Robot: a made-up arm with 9 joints. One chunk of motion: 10 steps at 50 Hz.
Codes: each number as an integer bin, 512 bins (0 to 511) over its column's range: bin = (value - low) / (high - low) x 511, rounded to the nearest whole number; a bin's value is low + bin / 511 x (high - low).
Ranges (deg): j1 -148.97..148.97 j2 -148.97..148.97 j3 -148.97..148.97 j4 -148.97..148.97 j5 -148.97..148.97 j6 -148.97..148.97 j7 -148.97..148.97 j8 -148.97..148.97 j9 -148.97..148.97
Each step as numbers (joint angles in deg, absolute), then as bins.
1 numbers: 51.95 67.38 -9.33 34.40 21.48 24.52 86.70 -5.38 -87.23
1 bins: 345 371 239 314 292 298 404 246 106
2 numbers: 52.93 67.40 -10.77 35.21 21.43 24.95 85.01 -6.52 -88.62
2 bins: 346 371 237 316 292 298 401 244 104
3 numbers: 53.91 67.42 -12.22 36.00 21.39 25.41 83.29 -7.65 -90.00
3 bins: 348 371 235 317 292 299 398 242 101
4 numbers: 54.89 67.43 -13.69 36.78 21.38 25.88 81.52 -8.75 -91.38
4 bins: 350 371 232 319 292 300 395 240 99
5 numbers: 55.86 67.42 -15.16 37.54 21.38 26.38 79.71 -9.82 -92.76
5 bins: 351 371 229 320 292 301 392 239 96
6 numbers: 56.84 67.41 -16.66 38.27 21.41 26.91 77.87 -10.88 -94.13
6 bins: 353 371 227 321 292 302 389 237 94
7 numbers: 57.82 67.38 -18.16 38.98 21.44 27.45 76.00 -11.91 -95.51
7 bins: 355 371 224 322 292 303 386 235 92
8 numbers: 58.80 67.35 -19.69 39.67 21.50 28.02 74.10 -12.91 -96.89
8 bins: 356 371 222 324 292 304 383 233 89
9 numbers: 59.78 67.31 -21.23 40.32 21.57 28.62 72.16 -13.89 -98.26
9 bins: 358 371 219 325 292 305 379 232 87
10 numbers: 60.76 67.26 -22.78 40.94 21.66 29.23 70.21 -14.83 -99.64
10 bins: 360 371 216 326 293 306 376 230 85
